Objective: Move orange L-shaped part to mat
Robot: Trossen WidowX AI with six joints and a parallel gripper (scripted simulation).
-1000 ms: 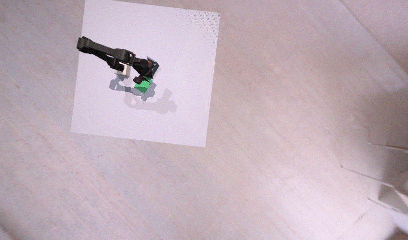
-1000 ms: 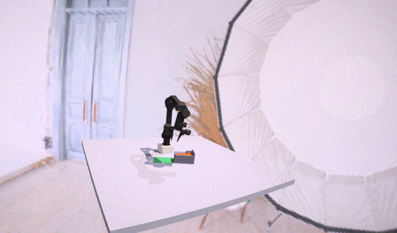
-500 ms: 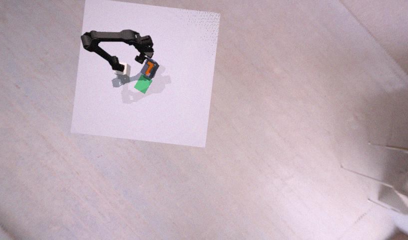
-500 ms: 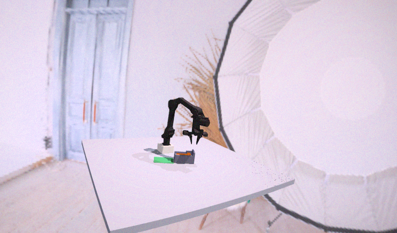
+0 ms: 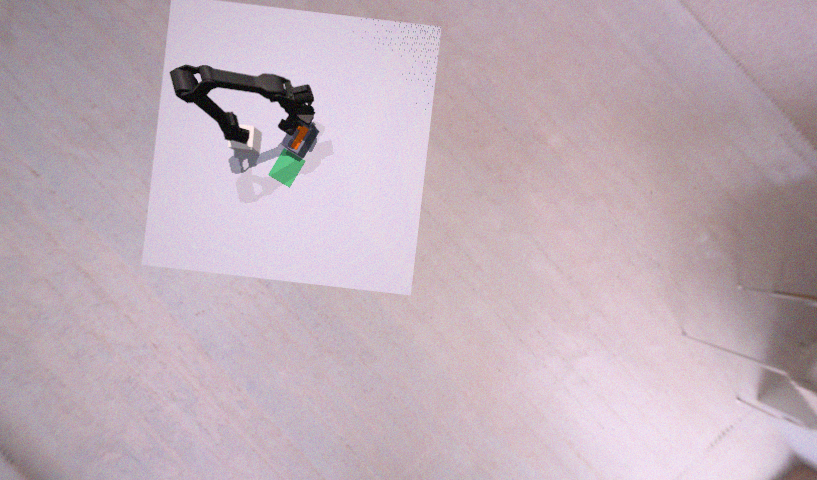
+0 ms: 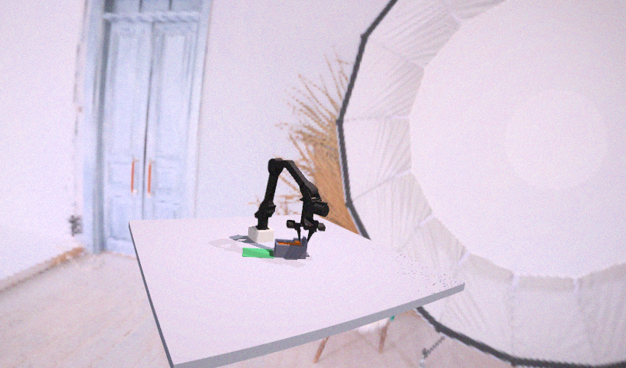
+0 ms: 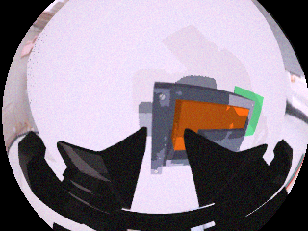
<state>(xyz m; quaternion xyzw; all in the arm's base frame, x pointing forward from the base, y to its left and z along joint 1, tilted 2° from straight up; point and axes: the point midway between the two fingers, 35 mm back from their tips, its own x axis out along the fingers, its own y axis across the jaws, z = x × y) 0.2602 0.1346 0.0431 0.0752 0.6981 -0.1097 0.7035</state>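
Right now the orange L-shaped part is 10 mm behind my gripper tip, 50 mm to the right of it and 20 mm below it. Also, from my gripper tip: green mat: 60 mm behind, 210 mm to the right, 90 mm below.
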